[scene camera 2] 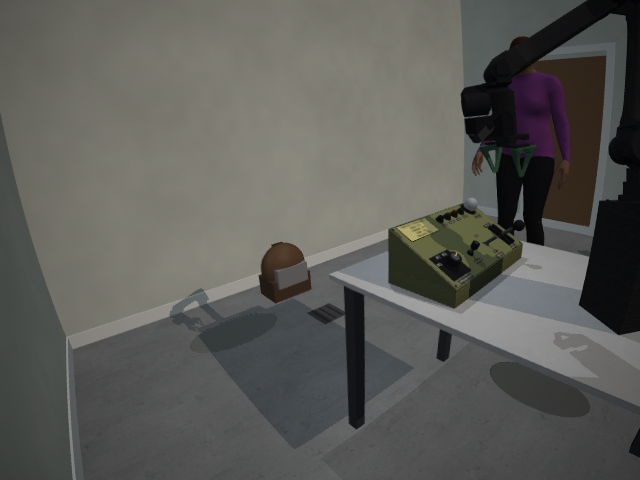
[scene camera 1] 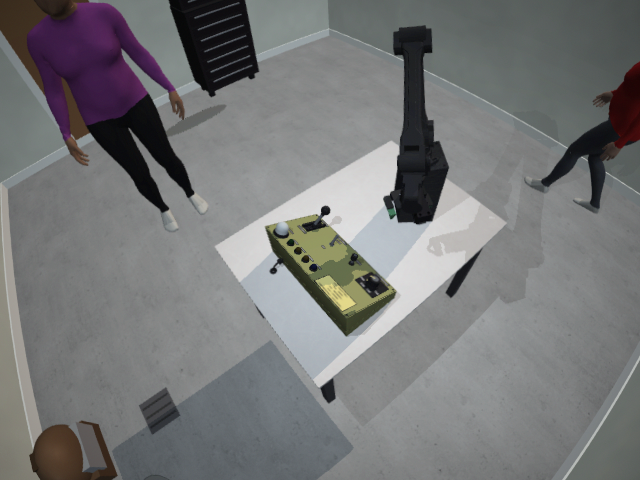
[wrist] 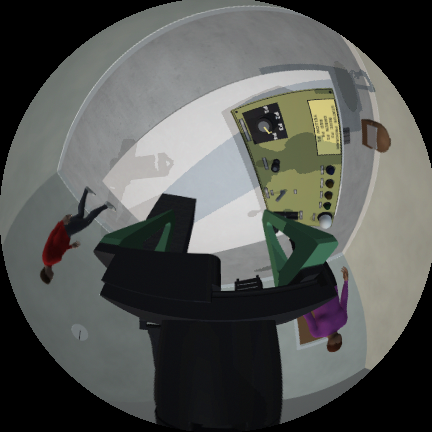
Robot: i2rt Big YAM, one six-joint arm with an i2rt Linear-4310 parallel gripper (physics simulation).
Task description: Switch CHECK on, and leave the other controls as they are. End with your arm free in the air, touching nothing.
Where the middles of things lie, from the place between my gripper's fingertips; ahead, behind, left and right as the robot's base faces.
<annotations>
The olive control box (scene camera 2: 416, 249) is 24 cm ahead of my hand, 12 cm to the right of it and 27 cm below it.
</annotations>
